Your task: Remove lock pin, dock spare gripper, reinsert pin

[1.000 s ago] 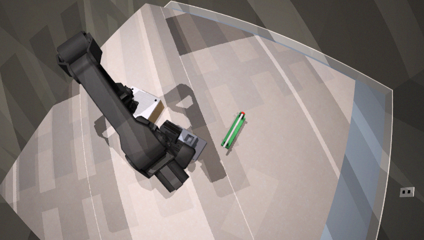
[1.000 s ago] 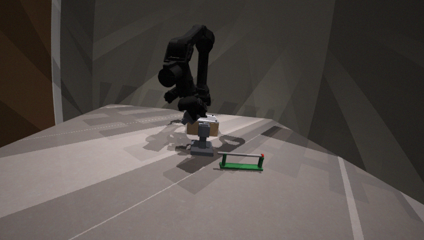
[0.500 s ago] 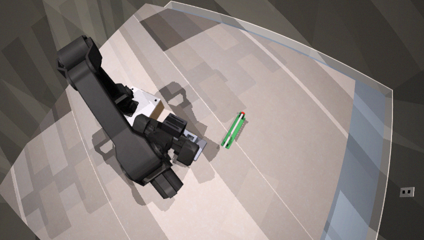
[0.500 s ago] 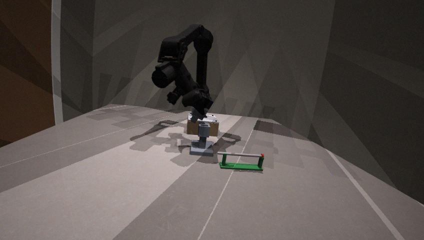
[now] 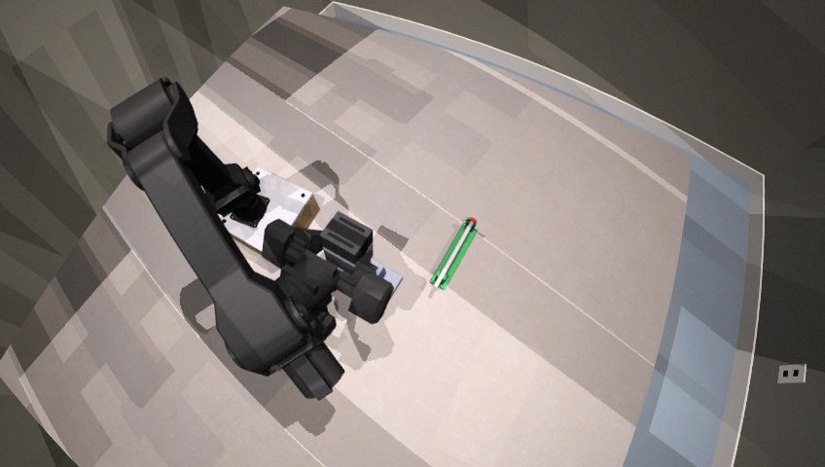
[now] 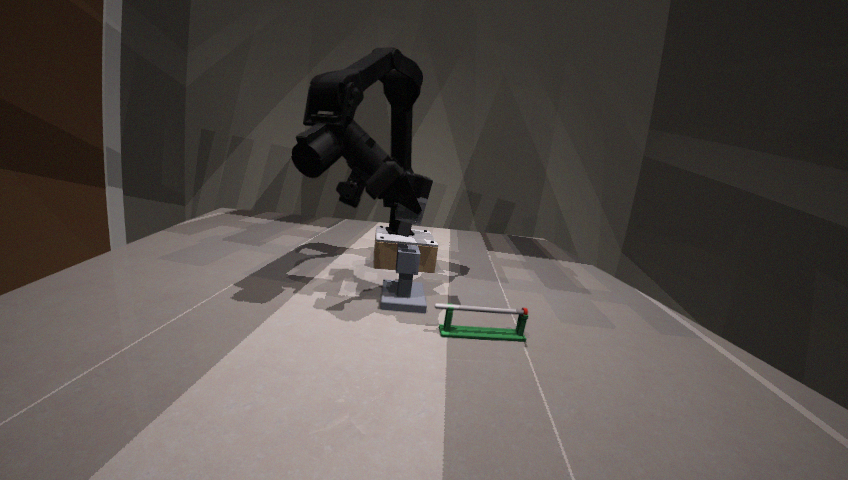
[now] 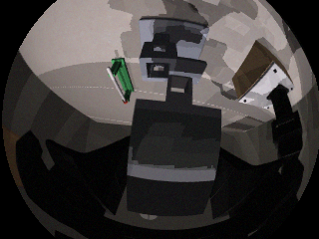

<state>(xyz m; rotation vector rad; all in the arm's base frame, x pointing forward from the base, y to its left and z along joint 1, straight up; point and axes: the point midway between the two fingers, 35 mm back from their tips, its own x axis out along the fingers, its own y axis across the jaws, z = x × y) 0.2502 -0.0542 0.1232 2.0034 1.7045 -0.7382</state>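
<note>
Now: gripper tip 150 mm above the green cradle, 140 mm short of it and 90 mm to the right of it. Round my gripper tip: grey mount (120 mm below, 10 mm to the right, 10 mm ahead); then spare gripper (10 mm to the right).
</note>
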